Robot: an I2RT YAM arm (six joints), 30 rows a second.
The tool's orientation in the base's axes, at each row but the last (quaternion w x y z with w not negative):
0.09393, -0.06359, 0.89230, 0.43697
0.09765, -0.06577, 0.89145, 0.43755
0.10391, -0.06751, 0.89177, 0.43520
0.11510, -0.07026, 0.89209, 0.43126
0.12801, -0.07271, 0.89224, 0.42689
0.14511, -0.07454, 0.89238, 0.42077
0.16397, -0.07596, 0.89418, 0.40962
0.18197, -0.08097, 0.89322, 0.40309
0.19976, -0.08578, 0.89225, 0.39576
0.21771, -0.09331, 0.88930, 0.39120
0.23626, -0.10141, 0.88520, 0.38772
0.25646, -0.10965, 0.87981, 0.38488
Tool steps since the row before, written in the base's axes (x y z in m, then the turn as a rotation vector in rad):
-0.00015, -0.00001, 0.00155, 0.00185, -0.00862, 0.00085
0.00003, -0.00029, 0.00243, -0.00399, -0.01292, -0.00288
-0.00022, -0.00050, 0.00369, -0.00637, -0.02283, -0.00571
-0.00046, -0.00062, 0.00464, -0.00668, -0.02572, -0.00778
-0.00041, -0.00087, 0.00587, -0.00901, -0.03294, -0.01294
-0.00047, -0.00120, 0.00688, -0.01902, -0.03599, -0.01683
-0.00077, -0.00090, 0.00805, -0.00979, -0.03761, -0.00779
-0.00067, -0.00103, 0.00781, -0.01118, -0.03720, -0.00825
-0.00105, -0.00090, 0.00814, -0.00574, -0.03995, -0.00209
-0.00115, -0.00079, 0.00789, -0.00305, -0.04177, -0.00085
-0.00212, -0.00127, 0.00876, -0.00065, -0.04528, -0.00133
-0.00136, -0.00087, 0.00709, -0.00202, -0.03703, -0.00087
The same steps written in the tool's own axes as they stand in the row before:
-0.00020, 0.00121, -0.00096, -0.00172, -0.00497, -0.00713
-0.00058, 0.00168, -0.00168, 0.00496, -0.00926, -0.00899
-0.00067, 0.00255, -0.00264, 0.00825, -0.01698, -0.01542
-0.00077, 0.00322, -0.00334, 0.00918, -0.02026, -0.01649
-0.00130, 0.00392, -0.00429, 0.01305, -0.02805, -0.01941
-0.00176, 0.00438, -0.00517, 0.02382, -0.03027, -0.02138
-0.00214, 0.00532, -0.00578, 0.01198, -0.02742, -0.02599
-0.00243, 0.00491, -0.00570, 0.01344, -0.02706, -0.02577
-0.00251, 0.00519, -0.00591, 0.00588, -0.02647, -0.02997
-0.00261, 0.00502, -0.00567, 0.00292, -0.02779, -0.03121
-0.00252, 0.00550, -0.00680, 0.00106, -0.03135, -0.03269
-0.00265, 0.00434, -0.00519, 0.00201, -0.02492, -0.02740

